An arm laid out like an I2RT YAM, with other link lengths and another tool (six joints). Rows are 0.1 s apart.
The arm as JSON. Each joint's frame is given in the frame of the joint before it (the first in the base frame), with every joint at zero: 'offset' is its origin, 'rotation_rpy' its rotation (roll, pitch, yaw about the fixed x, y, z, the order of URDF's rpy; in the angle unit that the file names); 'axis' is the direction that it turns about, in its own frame. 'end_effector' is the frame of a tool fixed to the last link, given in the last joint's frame.
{
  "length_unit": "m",
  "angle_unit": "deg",
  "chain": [
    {
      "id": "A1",
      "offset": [
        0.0,
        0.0,
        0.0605
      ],
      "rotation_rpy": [
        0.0,
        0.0,
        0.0
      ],
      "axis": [
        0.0,
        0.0,
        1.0
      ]
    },
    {
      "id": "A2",
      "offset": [
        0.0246,
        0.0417,
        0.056
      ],
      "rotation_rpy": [
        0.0,
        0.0,
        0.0
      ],
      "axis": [
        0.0,
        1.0,
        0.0
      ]
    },
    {
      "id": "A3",
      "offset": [
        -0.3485,
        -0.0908,
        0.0
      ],
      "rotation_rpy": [
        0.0,
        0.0,
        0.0
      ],
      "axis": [
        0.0,
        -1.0,
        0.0
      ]
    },
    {
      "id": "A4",
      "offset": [
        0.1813,
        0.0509,
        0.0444
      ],
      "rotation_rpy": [
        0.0,
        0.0,
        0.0
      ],
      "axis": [
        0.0,
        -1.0,
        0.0
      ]
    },
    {
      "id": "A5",
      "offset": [
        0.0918,
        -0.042,
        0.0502
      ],
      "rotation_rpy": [
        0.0,
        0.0,
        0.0
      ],
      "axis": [
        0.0,
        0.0,
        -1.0
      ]
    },
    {
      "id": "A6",
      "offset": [
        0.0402,
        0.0,
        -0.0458
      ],
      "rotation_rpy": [
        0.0,
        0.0,
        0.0
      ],
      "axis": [
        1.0,
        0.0,
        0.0
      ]
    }
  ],
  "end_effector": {
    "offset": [
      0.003,
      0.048,
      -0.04
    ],
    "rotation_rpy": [
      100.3,
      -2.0,
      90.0
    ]
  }
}
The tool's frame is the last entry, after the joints.
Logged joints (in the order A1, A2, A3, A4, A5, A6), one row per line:
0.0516, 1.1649, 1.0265, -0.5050, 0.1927, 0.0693
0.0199, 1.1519, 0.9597, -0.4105, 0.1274, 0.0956
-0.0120, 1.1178, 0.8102, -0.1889, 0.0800, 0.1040
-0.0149, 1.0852, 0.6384, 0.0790, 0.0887, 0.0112
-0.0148, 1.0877, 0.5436, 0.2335, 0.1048, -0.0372
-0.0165, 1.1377, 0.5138, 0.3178, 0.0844, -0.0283
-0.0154, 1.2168, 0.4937, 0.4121, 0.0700, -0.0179
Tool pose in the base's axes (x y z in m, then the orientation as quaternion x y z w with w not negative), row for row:
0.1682, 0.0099, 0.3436, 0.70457, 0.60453, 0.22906, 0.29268
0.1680, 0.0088, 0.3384, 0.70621, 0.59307, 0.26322, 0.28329
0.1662, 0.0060, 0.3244, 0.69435, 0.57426, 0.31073, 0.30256
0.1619, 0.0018, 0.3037, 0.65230, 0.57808, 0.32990, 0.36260
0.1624, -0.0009, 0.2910, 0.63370, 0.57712, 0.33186, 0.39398
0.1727, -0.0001, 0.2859, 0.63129, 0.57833, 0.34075, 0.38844
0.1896, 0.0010, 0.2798, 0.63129, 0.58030, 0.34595, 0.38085
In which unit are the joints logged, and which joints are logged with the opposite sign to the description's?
The joints are logged in radians. Opposite sign: none.
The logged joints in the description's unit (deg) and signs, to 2 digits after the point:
2.96, 66.74, 58.81, -28.93, 11.04, 3.97
1.14, 66.00, 54.99, -23.52, 7.30, 5.48
-0.69, 64.05, 46.42, -10.82, 4.58, 5.96
-0.85, 62.18, 36.58, 4.53, 5.08, 0.64
-0.85, 62.32, 31.15, 13.38, 6.00, -2.13
-0.95, 65.19, 29.44, 18.21, 4.84, -1.62
-0.88, 69.72, 28.29, 23.61, 4.01, -1.03

